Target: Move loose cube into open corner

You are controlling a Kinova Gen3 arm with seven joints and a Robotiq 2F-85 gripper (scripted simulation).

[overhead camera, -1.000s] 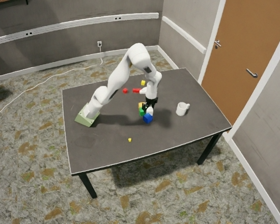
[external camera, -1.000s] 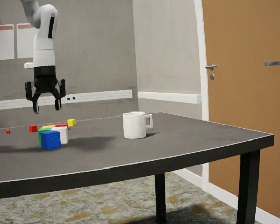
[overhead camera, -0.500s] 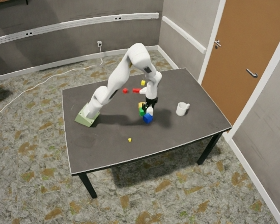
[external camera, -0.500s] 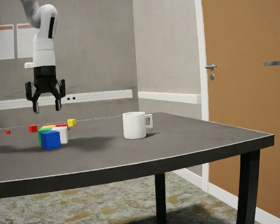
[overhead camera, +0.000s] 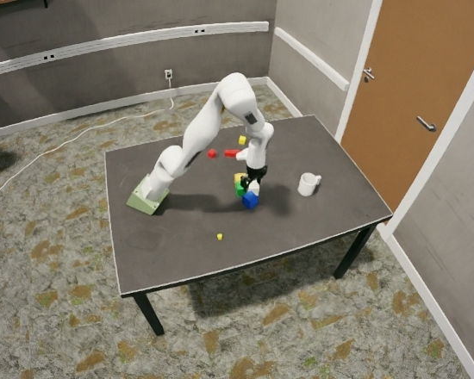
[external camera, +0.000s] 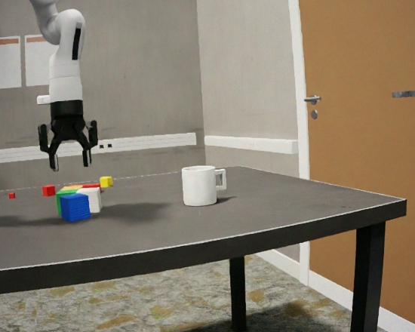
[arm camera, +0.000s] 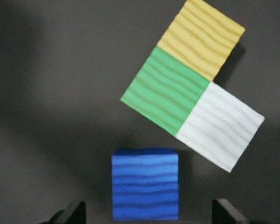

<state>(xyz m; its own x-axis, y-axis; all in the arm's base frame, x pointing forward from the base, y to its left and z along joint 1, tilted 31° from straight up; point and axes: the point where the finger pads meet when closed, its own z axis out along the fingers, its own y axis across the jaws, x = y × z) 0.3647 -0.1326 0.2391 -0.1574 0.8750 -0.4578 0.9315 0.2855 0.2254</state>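
Now: the blue cube 100 mm below my hand. From my hand the other things lie so: white mug: 300 mm ahead, 90 mm below, 70 mm to the right; then tiny yellow cube: 220 mm behind, 120 mm below, 100 mm to the right; then red bar: 330 mm to the left, 110 mm below, 110 mm ahead.
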